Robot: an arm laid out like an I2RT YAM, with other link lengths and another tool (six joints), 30 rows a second.
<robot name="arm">
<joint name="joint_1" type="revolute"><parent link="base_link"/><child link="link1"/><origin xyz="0 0 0.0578" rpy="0 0 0"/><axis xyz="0 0 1"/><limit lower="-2.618" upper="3.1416"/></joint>
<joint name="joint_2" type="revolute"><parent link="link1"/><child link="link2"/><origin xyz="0.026 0.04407 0.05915" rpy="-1.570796 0 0"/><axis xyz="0 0 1"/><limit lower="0" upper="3.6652"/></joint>
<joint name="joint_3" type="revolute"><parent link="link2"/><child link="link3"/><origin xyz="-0.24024 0 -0.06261" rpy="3.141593 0 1.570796"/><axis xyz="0 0 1"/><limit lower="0" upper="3.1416"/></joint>
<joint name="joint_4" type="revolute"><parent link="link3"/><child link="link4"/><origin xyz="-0.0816 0.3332 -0.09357" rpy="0 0 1.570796"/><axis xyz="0 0 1"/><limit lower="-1.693" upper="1.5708"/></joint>
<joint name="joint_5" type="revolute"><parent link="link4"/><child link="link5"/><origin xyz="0.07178 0.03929 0.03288" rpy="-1.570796 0 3.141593"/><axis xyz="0 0 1"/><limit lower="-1.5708" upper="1.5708"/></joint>
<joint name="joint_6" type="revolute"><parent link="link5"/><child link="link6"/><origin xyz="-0.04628 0 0.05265" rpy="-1.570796 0 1.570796"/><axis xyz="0 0 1"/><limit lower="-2.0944" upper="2.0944"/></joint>
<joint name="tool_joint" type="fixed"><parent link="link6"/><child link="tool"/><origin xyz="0.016 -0.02 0.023" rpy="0 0.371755 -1.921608"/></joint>
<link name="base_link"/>
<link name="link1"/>
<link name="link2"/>
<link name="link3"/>
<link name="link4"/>
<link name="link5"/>
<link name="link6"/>
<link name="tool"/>
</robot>
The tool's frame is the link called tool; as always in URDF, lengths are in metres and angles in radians.
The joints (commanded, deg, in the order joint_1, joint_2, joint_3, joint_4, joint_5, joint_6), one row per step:
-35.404, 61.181, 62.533, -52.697, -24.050, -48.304
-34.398, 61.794, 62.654, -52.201, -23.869, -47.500
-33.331, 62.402, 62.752, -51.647, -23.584, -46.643
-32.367, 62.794, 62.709, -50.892, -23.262, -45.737
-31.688, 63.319, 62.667, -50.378, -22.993, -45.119
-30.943, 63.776, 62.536, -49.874, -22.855, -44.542
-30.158, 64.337, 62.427, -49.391, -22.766, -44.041
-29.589, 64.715, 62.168, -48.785, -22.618, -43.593
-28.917, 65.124, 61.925, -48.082, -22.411, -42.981
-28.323, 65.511, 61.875, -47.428, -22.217, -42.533
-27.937, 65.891, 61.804, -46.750, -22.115, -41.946
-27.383, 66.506, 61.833, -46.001, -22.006, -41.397
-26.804, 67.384, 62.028, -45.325, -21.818, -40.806
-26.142, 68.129, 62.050, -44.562, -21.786, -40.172
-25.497, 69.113, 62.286, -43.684, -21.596, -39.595
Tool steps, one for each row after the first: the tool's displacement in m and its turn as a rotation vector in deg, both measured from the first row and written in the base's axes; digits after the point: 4 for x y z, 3 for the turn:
0.0045, 0.0034, -0.0016, 0.445, 0.083, 0.319
0.0092, 0.0070, -0.0033, 0.835, 0.183, 0.595
0.0133, 0.0105, -0.0048, 1.084, 0.070, 0.711
0.0167, 0.0125, -0.0072, 1.368, 0.240, 0.778
0.0201, 0.0153, -0.0098, 1.722, 0.387, 1.022
0.0236, 0.0183, -0.0129, 2.106, 0.606, 1.389
0.0265, 0.0203, -0.0160, 2.332, 0.711, 1.542
0.0297, 0.0227, -0.0190, 2.589, 0.776, 1.644
0.0328, 0.0248, -0.0207, 2.660, 0.685, 1.796
0.0355, 0.0259, -0.0225, 2.888, 0.550, 1.700
0.0394, 0.0275, -0.0247, 3.117, 0.477, 1.794
0.0438, 0.0290, -0.0273, 3.402, 0.584, 1.828
0.0481, 0.0314, -0.0303, 3.800, 0.603, 2.016
0.0533, 0.0331, -0.0331, 4.010, 0.594, 2.127

